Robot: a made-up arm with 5 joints. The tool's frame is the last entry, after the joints. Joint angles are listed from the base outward. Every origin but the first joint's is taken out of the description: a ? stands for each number. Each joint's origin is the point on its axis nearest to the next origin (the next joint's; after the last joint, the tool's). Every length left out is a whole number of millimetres.
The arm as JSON. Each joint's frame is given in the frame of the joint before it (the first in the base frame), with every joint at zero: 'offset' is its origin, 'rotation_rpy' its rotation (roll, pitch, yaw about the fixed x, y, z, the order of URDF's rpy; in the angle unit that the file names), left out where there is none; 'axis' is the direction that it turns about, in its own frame. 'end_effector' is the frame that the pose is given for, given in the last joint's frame.
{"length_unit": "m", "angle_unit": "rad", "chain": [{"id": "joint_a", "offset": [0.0, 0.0, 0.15], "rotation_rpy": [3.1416, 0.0, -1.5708], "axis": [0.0, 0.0, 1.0]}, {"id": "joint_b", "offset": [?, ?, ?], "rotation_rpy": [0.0, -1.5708, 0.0], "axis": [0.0, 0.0, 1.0]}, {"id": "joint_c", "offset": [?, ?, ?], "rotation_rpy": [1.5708, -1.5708, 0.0], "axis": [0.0, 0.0, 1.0]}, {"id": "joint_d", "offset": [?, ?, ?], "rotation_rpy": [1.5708, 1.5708, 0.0], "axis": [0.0, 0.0, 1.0]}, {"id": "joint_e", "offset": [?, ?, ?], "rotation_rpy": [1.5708, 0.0, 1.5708], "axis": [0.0, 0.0, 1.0]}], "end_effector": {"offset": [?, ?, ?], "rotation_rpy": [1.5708, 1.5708, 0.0]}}
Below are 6 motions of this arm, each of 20 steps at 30 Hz.
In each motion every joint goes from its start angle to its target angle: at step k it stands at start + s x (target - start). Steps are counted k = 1, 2, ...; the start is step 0. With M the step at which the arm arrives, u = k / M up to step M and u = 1 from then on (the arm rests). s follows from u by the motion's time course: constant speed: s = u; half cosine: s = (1 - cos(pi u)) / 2; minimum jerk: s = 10 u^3 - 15 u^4 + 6 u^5.
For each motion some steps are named. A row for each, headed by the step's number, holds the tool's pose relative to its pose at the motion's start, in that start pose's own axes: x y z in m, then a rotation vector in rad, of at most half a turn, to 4 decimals.
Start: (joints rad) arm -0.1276 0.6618 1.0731 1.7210 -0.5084
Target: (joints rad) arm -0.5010 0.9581 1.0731 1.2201 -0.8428
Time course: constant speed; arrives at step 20
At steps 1, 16, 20:
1: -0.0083 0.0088 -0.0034 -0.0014 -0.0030 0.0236
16: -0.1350 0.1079 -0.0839 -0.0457 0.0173 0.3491
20: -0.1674 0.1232 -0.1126 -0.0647 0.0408 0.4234

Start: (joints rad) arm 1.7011 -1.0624 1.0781 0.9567 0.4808
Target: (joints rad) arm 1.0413 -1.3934 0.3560 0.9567 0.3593
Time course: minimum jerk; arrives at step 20
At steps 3, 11, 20:
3: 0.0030 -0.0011 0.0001 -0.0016 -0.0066 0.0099
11: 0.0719 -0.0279 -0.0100 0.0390 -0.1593 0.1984
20: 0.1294 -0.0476 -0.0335 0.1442 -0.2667 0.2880

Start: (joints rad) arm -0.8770 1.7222 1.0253 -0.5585 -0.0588
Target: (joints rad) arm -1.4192 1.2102 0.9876 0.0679 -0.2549
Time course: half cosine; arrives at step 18
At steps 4, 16, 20:
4: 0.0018 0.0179 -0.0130 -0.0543 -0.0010 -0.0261
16: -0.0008 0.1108 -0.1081 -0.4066 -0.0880 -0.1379
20: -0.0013 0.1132 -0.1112 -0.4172 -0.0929 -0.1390

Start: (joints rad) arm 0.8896 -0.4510 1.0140 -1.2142 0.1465
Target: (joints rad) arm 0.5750 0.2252 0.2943 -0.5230 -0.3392
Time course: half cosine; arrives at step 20
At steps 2, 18, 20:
2: 0.0074 -0.0097 -0.0017 0.0205 0.0223 -0.0243
18: 0.0821 -0.3267 -0.2575 0.5621 0.9112 -0.8789
20: 0.0785 -0.3312 -0.2660 0.5660 0.9345 -0.8970

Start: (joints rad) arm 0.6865 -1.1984 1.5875 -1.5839 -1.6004
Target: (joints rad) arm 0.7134 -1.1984 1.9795 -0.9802 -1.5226
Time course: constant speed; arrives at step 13
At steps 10, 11, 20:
10: 0.0217 0.0613 0.0747 -0.0038 -0.4600 0.2794
11: 0.0206 0.0678 0.0830 0.0034 -0.5061 0.3049
20: 0.0167 0.0803 0.0998 0.0221 -0.5978 0.3542

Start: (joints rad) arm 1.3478 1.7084 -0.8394 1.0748 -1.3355
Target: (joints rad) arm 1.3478 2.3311 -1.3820 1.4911 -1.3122
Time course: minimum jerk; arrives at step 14
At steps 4, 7, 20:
4: 0.0029 -0.0025 -0.0146 -0.0900 -0.0015 0.0452
7: 0.0040 -0.0054 -0.0499 -0.2756 0.0073 0.1885
20: -0.0107 -0.0035 -0.0989 -0.4349 0.0534 0.4453

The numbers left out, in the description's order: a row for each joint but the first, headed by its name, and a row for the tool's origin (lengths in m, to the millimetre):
joint_b: 0.28 0.1 0.0
joint_c: -0.13 0.05 0.0
joint_d: 0.04 0.04 0.0
joint_e: -0.15 0.17 0.0
tool: 0.02 -0.04 0.0

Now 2 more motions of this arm.
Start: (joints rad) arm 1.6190 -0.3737 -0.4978 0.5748 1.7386
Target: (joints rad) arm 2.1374 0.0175 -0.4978 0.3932 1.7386
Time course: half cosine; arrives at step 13
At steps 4, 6, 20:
4: -0.0168 0.0107 0.0019 -0.0967 -0.0011 0.0878
6: -0.0354 0.0219 0.0033 -0.1856 -0.0004 0.1889
20: -0.0880 0.0461 0.0059 -0.3512 0.0124 0.4789

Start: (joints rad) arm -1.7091 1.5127 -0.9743 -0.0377 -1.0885
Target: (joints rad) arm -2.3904 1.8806 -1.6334 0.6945 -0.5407
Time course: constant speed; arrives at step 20
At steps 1, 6, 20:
1: 0.0057 -0.0083 0.0018 -0.0942 -0.0131 -0.0184
6: 0.0312 -0.0479 0.0209 -0.5690 -0.0890 -0.0839
20: 0.0874 -0.0964 0.1346 -1.8581 -0.4087 -0.0112

